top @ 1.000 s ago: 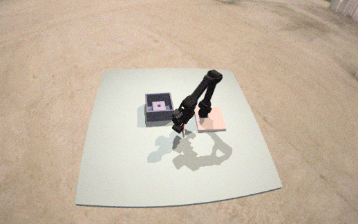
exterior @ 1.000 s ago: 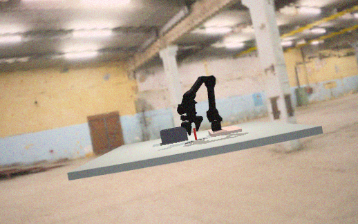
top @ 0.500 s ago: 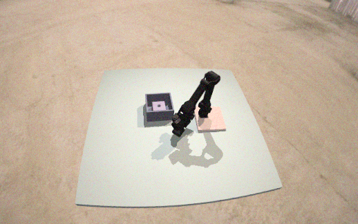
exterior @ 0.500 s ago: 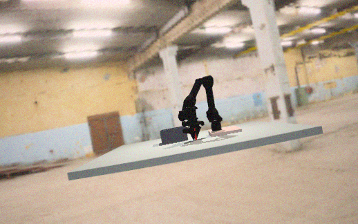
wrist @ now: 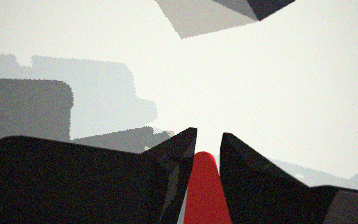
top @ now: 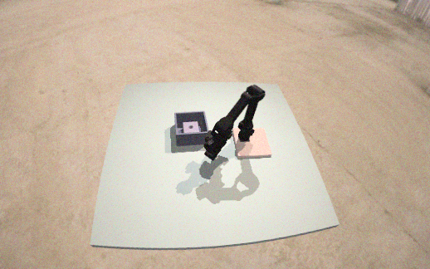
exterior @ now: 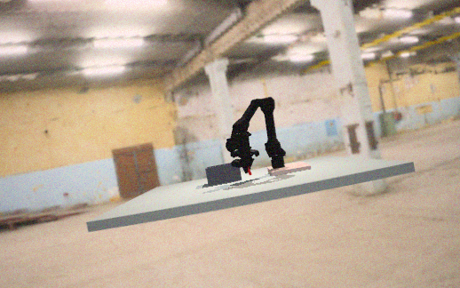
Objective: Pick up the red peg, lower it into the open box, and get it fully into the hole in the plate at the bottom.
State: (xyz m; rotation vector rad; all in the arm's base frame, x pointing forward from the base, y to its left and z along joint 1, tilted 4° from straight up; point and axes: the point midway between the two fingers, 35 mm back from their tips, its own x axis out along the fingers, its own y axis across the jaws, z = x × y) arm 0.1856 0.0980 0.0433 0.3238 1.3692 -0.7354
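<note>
Right now my gripper tip is 17 cm to the left of the plate, 13 cm short of it and 1 cm below it. Round my gripper tip: dark box (17 cm to the right, 13 cm ahead, 1 cm below); red peg (3 cm above, 2 cm to the left, 1 cm behind).
</note>
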